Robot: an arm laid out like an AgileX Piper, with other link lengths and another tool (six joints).
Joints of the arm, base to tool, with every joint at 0 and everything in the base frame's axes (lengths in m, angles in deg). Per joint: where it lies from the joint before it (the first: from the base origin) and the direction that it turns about. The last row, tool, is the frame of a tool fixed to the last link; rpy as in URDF.
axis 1: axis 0 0 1 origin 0 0 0.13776
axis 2: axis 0 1 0 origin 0 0 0
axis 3: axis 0 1 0 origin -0.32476 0 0.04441
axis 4: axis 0.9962 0 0.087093 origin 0.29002 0 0.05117
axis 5: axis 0 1 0 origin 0 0 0
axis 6: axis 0.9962 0 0.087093 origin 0.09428 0 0.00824
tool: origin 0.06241 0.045 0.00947 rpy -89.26 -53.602 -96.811
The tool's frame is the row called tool.
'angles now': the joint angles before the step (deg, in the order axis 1, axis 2, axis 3, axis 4, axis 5, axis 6). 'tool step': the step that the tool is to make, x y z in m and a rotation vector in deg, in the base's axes. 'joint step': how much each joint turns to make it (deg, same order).
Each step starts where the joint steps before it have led.
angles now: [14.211, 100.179, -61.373, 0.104, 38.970, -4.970]
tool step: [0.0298, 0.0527, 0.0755, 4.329, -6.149, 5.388]
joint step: [4.699, 0.577, -14.762, 3.438, 7.109, -2.179]
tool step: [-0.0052, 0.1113, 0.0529, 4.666, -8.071, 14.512]
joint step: [11.657, 4.807, -14.672, 2.886, 0.863, -4.049]
